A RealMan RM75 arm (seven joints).
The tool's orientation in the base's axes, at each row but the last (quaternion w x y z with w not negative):
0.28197, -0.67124, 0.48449, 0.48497
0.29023, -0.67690, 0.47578, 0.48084
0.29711, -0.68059, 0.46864, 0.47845
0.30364, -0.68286, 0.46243, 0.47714
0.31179, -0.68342, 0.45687, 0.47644
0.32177, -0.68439, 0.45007, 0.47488
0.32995, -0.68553, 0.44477, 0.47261
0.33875, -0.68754, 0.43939, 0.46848
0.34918, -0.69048, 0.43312, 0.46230
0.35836, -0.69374, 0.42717, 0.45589
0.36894, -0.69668, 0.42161, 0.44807
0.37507, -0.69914, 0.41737, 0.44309
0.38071, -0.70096, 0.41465, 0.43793
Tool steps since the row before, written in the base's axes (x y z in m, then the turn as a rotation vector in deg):
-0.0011, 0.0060, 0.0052, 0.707, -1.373, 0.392
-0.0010, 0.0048, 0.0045, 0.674, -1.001, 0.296
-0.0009, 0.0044, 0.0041, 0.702, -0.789, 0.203
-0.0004, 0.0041, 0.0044, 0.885, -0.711, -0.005
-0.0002, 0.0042, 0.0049, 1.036, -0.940, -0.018
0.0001, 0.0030, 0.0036, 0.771, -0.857, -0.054
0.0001, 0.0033, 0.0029, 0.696, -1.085, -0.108
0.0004, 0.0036, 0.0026, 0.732, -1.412, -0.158
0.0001, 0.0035, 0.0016, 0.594, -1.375, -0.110
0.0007, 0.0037, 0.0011, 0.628, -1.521, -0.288
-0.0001, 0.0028, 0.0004, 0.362, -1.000, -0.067
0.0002, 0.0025, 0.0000, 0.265, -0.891, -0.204
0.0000, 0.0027, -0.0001, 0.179, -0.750, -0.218
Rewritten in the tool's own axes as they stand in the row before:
-0.0071, -0.0007, 0.0036, 0.198, -0.107, -1.577
-0.0060, -0.0006, 0.0028, 0.148, -0.224, -1.213
-0.0055, -0.0007, 0.0026, 0.163, -0.335, -1.009
-0.0056, -0.0011, 0.0021, 0.351, -0.540, -0.935
-0.0060, -0.0014, 0.0020, 0.458, -0.590, -1.183
-0.0043, -0.0013, 0.0013, 0.428, -0.378, -1.003
-0.0037, -0.0015, 0.0019, 0.535, -0.219, -1.157
-0.0034, -0.0019, 0.0022, 0.682, -0.123, -1.440
-0.0024, -0.0016, 0.0025, 0.599, -0.014, -1.377
-0.0019, -0.0022, 0.0027, 0.813, 0.029, -1.459
-0.0011, -0.0010, 0.0024, 0.407, 0.049, -0.983
-0.0006, -0.0011, 0.0022, 0.483, 0.119, -0.812
-0.0006, -0.0010, 0.0025, 0.437, 0.148, -0.655

